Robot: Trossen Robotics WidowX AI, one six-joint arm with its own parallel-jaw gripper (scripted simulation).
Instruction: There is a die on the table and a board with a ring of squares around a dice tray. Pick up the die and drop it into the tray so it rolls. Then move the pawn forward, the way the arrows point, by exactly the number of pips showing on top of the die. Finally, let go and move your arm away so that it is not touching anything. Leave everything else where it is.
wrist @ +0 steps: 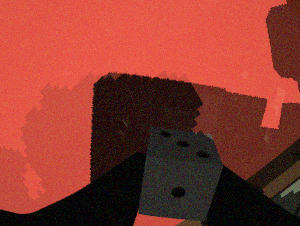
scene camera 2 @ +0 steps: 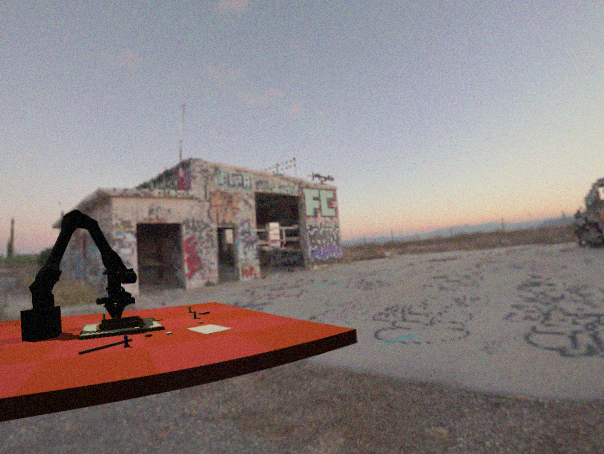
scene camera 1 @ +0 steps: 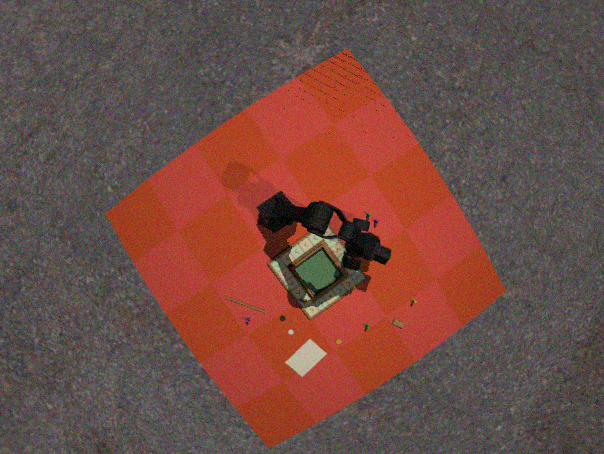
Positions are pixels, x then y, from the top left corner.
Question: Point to a cream card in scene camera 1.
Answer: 309,354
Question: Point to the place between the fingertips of my gripper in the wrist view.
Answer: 176,168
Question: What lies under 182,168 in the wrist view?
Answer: A die.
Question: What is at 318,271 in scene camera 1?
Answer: A green dice tray.
